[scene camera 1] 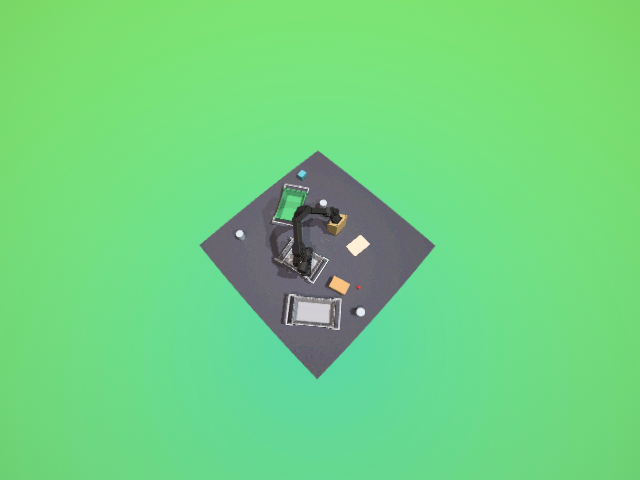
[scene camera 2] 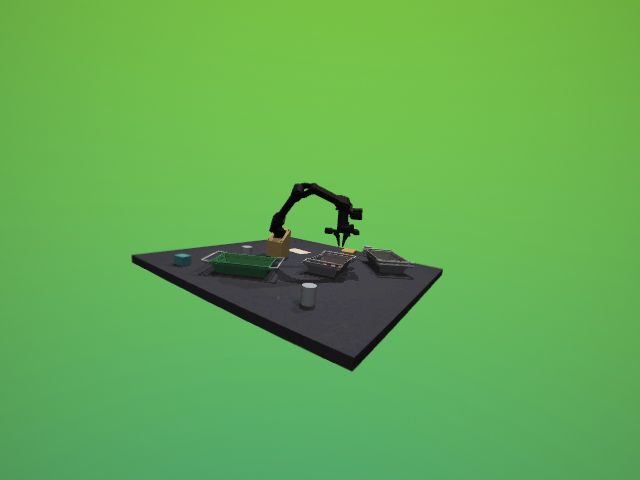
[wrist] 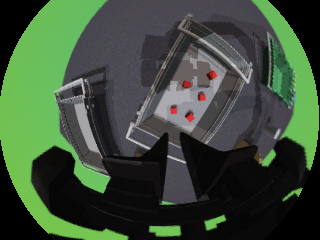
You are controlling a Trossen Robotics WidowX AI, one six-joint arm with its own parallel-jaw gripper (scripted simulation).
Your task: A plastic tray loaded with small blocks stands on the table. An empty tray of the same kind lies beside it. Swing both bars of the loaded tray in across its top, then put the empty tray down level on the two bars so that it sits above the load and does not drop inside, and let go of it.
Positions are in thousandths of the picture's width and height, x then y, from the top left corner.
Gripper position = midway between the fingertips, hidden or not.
In view: my gripper (wrist: 542, 565) and a green tray (scene camera 2: 368, 551).
The green tray is seen too in scene camera 1 (scene camera 1: 455, 416) and in the wrist view (wrist: 867, 319).
